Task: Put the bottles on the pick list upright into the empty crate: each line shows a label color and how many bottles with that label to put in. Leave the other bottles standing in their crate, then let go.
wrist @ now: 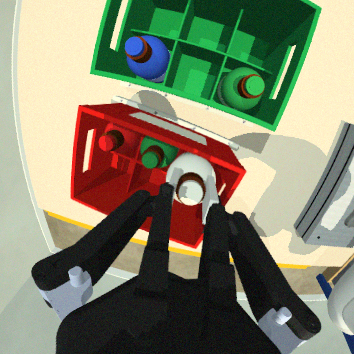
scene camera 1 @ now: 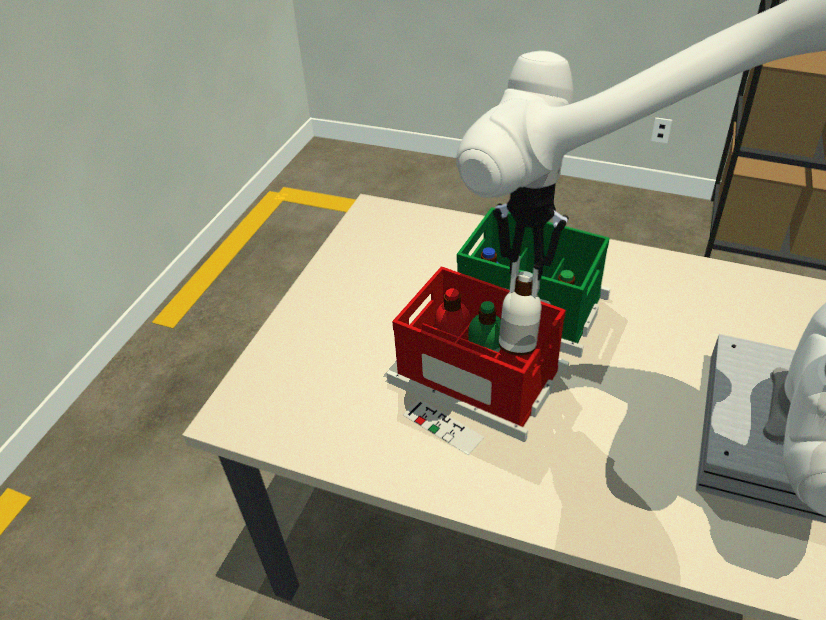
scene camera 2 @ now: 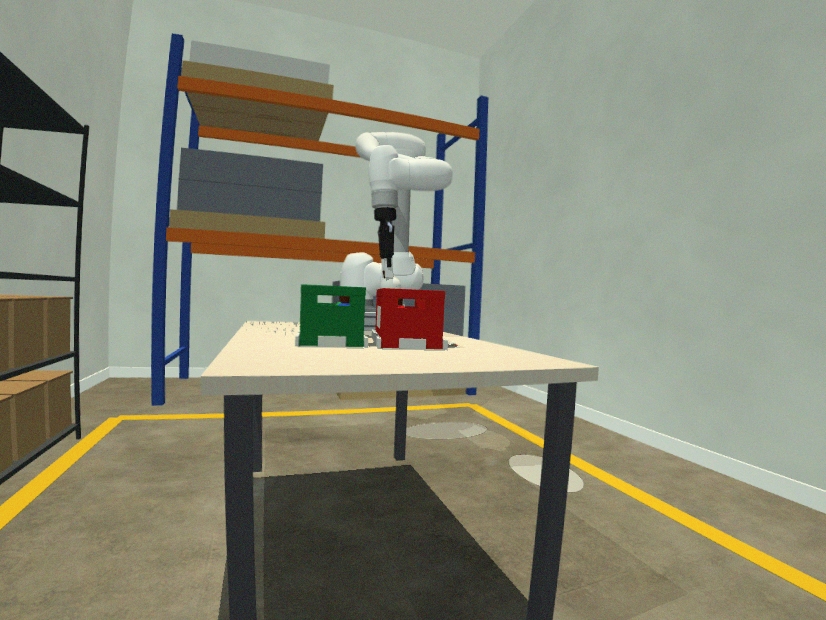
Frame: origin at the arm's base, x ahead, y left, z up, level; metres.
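Where they show: gripper, fingertip midpoint: (wrist: 191, 180) (scene camera 1: 524, 290) (scene camera 2: 387, 277).
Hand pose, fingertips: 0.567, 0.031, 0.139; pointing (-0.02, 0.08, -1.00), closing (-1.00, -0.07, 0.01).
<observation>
Things, the pixels of their top centre, and the offset from my fingertips, as dx, dy, dz. "pt": a spot on its surface instead. Level surfaces: height alone.
- white bottle, middle of its top: (wrist: 187, 208) (scene camera 1: 523, 279) (scene camera 2: 392, 266) -0.002, +0.015, +0.039
- red crate, middle of its top: (wrist: 142, 187) (scene camera 1: 479, 315) (scene camera 2: 407, 290) +0.068, +0.057, -0.040
- red bottle, middle of its top: (wrist: 105, 143) (scene camera 1: 452, 292) +0.147, +0.004, -0.052
- green crate, middle of its top: (wrist: 202, 26) (scene camera 1: 534, 245) (scene camera 2: 332, 286) +0.041, -0.187, -0.040
- blue bottle, middle of its top: (wrist: 132, 45) (scene camera 1: 488, 251) (scene camera 2: 347, 290) +0.128, -0.147, -0.052
- pick list, surface spot: (scene camera 1: 468, 441) pt +0.022, +0.217, -0.214
- table, its level: dz -0.215
My gripper (scene camera 1: 524, 283) (scene camera 2: 386, 272) (wrist: 191, 180) is shut on the neck of a white bottle (scene camera 1: 520, 320) (wrist: 191, 167). It holds the bottle upright over the right end of the red crate (scene camera 1: 408, 353) (scene camera 2: 427, 320) (wrist: 78, 150), higher than the bottles inside; its rounded base shows above the front rim. A red bottle (scene camera 1: 451, 312) (wrist: 124, 137) and a green bottle (scene camera 1: 481, 331) (wrist: 152, 156) stand in that crate. The green crate (scene camera 1: 568, 313) (scene camera 2: 331, 323) (wrist: 272, 107) holds a blue bottle (scene camera 1: 489, 253) (wrist: 151, 59) and another green bottle (scene camera 1: 567, 275) (wrist: 234, 91). The pick list (scene camera 1: 468, 441) shows red 1, green 2, white 1.
The crates stand side by side between low pale rails on the table (scene camera 1: 320, 320) (scene camera 2: 400, 367). The arm's grey base plate (scene camera 1: 747, 427) is to the right in the first scene view. A blue and orange rack (scene camera 2: 164, 266) stands behind the arm.
</observation>
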